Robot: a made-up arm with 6 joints. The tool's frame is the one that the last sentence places. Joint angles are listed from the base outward.
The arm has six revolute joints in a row. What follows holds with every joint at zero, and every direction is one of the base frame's.
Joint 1 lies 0.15 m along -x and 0.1 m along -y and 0.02 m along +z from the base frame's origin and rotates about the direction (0.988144, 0.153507, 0.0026), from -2.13 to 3.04 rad.
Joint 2 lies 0.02 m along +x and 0.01 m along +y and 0.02 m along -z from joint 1 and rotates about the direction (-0.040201, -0.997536, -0.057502), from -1.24 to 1.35 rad.
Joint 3 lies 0.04 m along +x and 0.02 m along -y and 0.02 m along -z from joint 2 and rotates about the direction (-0.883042, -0.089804, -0.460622), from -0.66 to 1.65 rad.
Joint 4 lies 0.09 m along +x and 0.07 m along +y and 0.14 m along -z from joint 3 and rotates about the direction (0.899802, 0.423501, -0.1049), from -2.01 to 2.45 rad.
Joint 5 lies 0.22 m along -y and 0.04 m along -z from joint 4 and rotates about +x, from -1.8 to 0.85 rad.
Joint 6 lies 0.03 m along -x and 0.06 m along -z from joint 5 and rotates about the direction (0.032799, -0.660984, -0.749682), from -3.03 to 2.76 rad.
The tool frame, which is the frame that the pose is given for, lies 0.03 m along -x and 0.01 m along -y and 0.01 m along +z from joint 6; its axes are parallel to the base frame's.
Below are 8 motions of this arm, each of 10 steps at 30 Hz.
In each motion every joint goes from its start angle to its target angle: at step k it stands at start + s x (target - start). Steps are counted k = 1, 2, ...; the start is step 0. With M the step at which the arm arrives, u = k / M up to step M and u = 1 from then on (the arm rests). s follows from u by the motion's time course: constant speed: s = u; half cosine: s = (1 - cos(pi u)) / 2; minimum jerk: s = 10 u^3 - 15 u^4 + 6 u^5.
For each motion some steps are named. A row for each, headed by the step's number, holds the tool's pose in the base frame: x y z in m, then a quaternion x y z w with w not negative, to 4 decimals.
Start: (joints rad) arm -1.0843 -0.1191 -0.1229 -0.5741 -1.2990 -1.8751
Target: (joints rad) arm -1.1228 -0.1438 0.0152 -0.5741 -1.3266 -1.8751
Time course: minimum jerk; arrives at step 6
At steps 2, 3, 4, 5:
2: -0.0035 -0.2713 0.1451 -0.6535 0.6065 -0.4319 0.1366
3: -0.0076 -0.2664 0.1525 -0.6488 0.5983 -0.4543 0.1210
4: -0.0116 -0.2610 0.1597 -0.6437 0.5896 -0.4764 0.1053
5: -0.0140 -0.2576 0.1638 -0.6404 0.5841 -0.4895 0.0958

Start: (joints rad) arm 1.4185 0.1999 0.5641 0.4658 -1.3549 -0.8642
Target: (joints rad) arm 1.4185 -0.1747 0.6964 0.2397 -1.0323 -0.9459
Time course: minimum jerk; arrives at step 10
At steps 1, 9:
1: -0.1458 0.0396 -0.2873 0.0626 0.4837 0.2813 0.8265
9: -0.1873 -0.0243 -0.2859 0.0192 0.5190 0.4011 0.7546

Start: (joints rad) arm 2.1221 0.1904 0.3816 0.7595 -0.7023 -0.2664
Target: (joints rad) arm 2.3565 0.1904 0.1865 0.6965 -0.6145 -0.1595
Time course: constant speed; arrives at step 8
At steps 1, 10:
1: -0.1646 0.2812 0.0200 0.7871 0.2250 0.1345 0.5584
10: -0.1419 0.2646 0.1347 0.8825 0.1805 0.1043 0.4216

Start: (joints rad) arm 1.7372 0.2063 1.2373 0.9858 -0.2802 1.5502
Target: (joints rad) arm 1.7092 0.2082 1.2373 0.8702 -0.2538 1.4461
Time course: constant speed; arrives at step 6
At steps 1, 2, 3, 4, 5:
1: -0.2315 0.1730 -0.2261 0.1010 0.1992 -0.8268 0.5162
2: -0.2323 0.1682 -0.2294 0.1024 0.1935 -0.8232 0.5238
3: -0.2331 0.1634 -0.2325 0.1036 0.1879 -0.8195 0.5313
4: -0.2339 0.1584 -0.2355 0.1047 0.1824 -0.8157 0.5389
5: -0.2347 0.1535 -0.2384 0.1058 0.1769 -0.8118 0.5464

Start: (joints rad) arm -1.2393 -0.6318 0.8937 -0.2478 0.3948 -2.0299
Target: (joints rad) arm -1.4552 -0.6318 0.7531 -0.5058 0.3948 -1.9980
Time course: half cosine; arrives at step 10
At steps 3, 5, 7, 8, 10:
3: -0.1015 -0.2404 0.2528 -0.3161 0.8648 -0.1899 0.3408
5: -0.0945 -0.2229 0.2533 -0.3382 0.8599 -0.2185 0.3139
7: -0.0878 -0.2056 0.2522 -0.3592 0.8535 -0.2465 0.2860
8: -0.0853 -0.1992 0.2513 -0.3668 0.8507 -0.2569 0.2752
10: -0.0832 -0.1938 0.2504 -0.3733 0.8481 -0.2658 0.2658

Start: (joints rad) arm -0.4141 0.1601 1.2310 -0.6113 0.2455 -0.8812
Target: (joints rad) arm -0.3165 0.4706 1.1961 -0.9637 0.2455 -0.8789
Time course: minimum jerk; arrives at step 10
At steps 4, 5, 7, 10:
4: -0.1602 -0.2123 0.1581 -0.7269 0.1922 -0.2562 0.6075
5: -0.1624 -0.2023 0.1536 -0.7341 0.1760 -0.2734 0.5961
7: -0.1665 -0.1838 0.1443 -0.7441 0.1486 -0.3081 0.5738
10: -0.1683 -0.1748 0.1394 -0.7475 0.1366 -0.3261 0.5624

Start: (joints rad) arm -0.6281 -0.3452 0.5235 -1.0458 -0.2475 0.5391
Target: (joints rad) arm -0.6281 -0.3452 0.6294 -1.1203 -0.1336 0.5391
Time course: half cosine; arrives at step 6
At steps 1, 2, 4, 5, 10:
1: -0.0727 -0.2408 0.1196 -0.8485 -0.2991 0.1499 0.4101
2: -0.0730 -0.2362 0.1205 -0.8504 -0.2983 0.1524 0.4058
4: -0.0737 -0.2239 0.1222 -0.8556 -0.2958 0.1591 0.3940
5: -0.0739 -0.2194 0.1225 -0.8574 -0.2946 0.1615 0.3898
10: -0.0740 -0.2178 0.1226 -0.8581 -0.2942 0.1625 0.3882

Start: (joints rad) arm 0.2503 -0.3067 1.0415 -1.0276 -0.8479 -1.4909
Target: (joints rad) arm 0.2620 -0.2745 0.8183 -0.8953 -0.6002 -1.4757
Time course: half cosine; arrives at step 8
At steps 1, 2, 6, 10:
1: -0.0443 -0.1906 0.0718 -0.7410 0.5989 -0.2240 0.2050
2: -0.0445 -0.1975 0.0689 -0.7328 0.6074 -0.2049 0.2281
6: -0.0454 -0.2387 0.0410 -0.6626 0.6454 -0.0753 0.3726
10: -0.0455 -0.2461 0.0334 -0.6446 0.6494 -0.0476 0.4007

